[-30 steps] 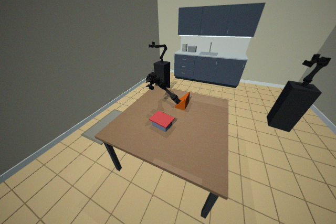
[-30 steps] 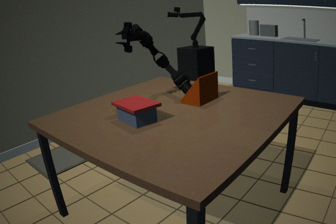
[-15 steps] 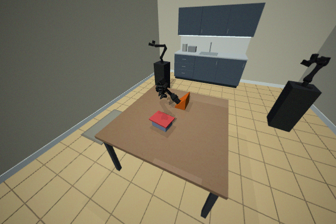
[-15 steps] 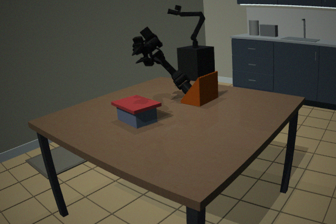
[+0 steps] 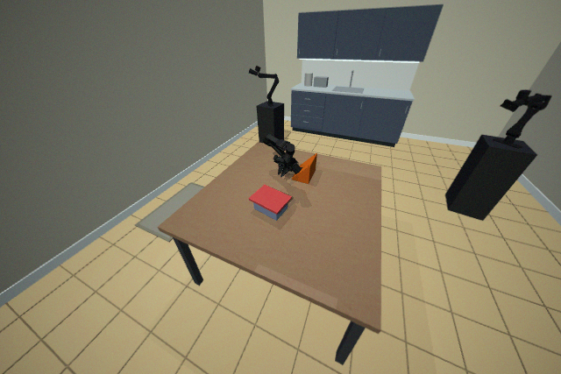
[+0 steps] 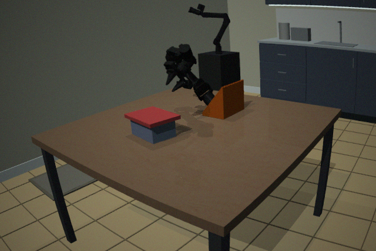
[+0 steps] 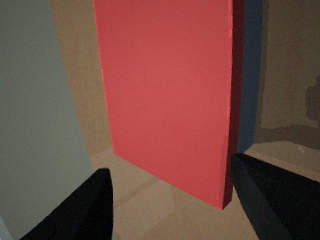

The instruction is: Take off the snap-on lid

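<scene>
Now: the red lid 12 cm ahead of my gripper tip, 1 cm to the right of it and 11 cm below it. From my gripper tip the other things lie so: grey-blue storage box (12 cm ahead, 1 cm to the right, 16 cm below).
</scene>
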